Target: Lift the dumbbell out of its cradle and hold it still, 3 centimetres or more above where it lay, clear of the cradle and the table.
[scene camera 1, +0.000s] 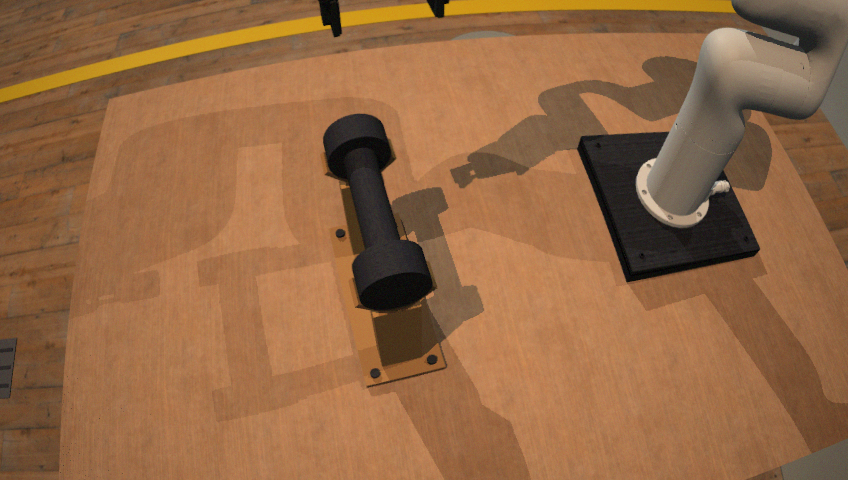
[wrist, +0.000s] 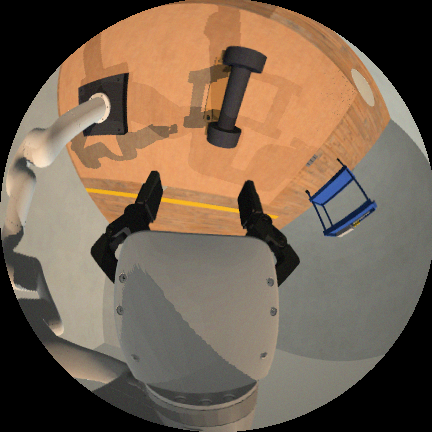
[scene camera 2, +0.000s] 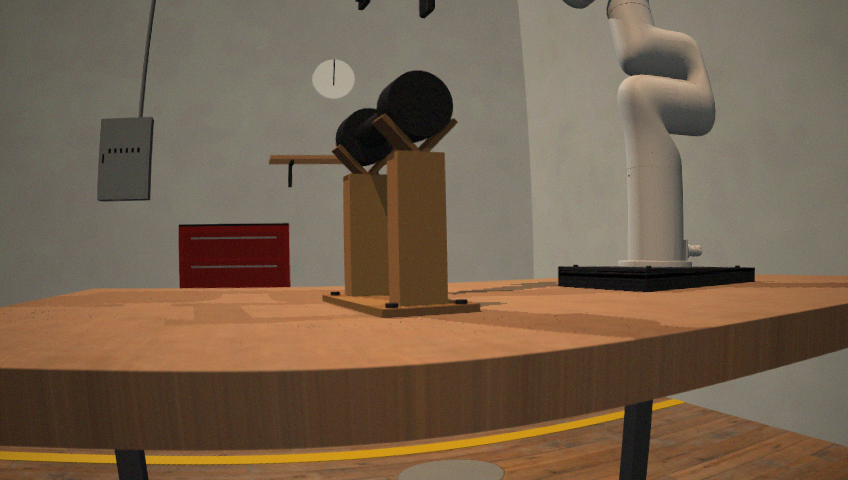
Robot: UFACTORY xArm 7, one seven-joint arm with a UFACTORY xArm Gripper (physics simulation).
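Where they show: gripper, between the fingertips: (scene camera 1: pixel 385 17) (wrist: pixel 201 183) (scene camera 2: pixel 395 10); arm's base, origin of its link: (scene camera 1: pixel 671 193) (wrist: pixel 98 107) (scene camera 2: pixel 655 267).
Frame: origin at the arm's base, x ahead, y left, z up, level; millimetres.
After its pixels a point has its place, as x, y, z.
The black dumbbell (scene camera 1: pixel 373 199) @(446, 93, 196) (scene camera 2: pixel 416 105) @(441, 189, 175) (wrist: pixel 235 97) @(450, 91, 196) lies in the wooden cradle (scene camera 1: pixel 364 342) @(480, 153, -20) (scene camera 2: pixel 417 228) @(442, 186, 54), its two heads resting in V-shaped supports on top of two tall posts. The cradle stands on the table (scene camera 1: pixel 148 356) @(785, 141, -28) (scene camera 2: pixel 297 398) @(580, 450, -42). My gripper (scene camera 1: pixel 387 24) @(419, 14, 361) (scene camera 2: pixel 393 10) @(419, 14, 361) (wrist: pixel 201 183) @(419, 14, 361) is open with nothing between its fingers. It is above and apart from the dumbbell; its fingertips show at the top edge in both scene views. In the wrist view the dumbbell lies ahead of the fingertips, a little right of their middle. The dumbbell partly hides the cradle there.
The arm's black base plate (scene camera 1: pixel 606 208) @(116, 8, -7) (scene camera 2: pixel 601 277) @(116, 10, -10) (wrist: pixel 117 110) @(97, -21, 4) is on the table, to the right of the cradle in both scene views. A red cabinet (scene camera 2: pixel 233 255) and a grey wall box (scene camera 2: pixel 124 159) are in the background. A blue frame (wrist: pixel 331 186) stands off the table.
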